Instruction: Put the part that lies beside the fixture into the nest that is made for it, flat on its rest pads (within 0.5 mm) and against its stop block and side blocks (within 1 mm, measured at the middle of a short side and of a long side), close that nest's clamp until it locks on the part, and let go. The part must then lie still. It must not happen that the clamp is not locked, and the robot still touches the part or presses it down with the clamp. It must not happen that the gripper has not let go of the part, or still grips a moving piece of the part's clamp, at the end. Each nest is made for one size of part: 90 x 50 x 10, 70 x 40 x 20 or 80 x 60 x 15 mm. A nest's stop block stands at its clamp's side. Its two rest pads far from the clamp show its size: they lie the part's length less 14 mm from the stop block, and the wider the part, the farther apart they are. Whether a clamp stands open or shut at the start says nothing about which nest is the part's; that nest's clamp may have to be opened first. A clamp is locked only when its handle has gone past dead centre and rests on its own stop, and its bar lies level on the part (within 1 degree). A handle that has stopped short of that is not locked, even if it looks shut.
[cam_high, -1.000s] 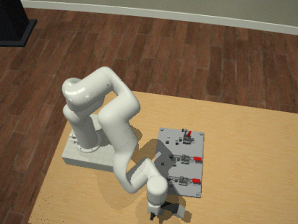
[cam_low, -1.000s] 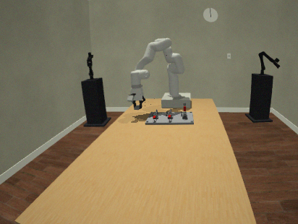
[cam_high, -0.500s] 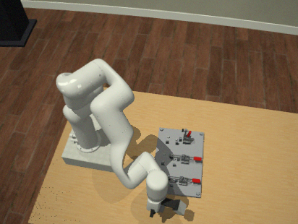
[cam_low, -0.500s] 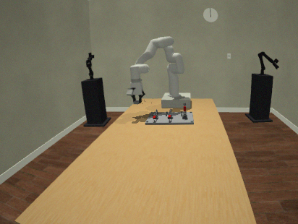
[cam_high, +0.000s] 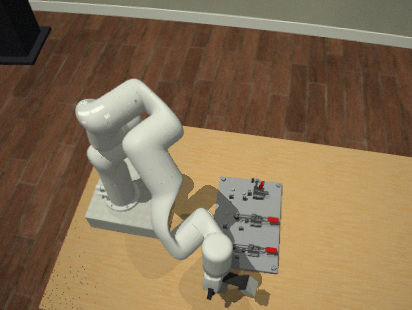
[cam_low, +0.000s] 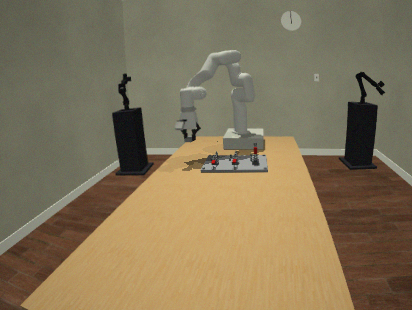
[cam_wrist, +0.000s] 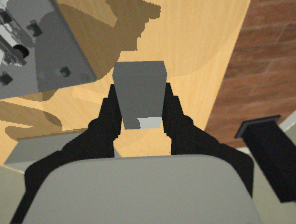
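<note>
Now: the grey block part 10 mm below my hand. Round my hand: grey fixture plate (90 mm ahead, 260 mm to the left, 130 mm below).
</note>
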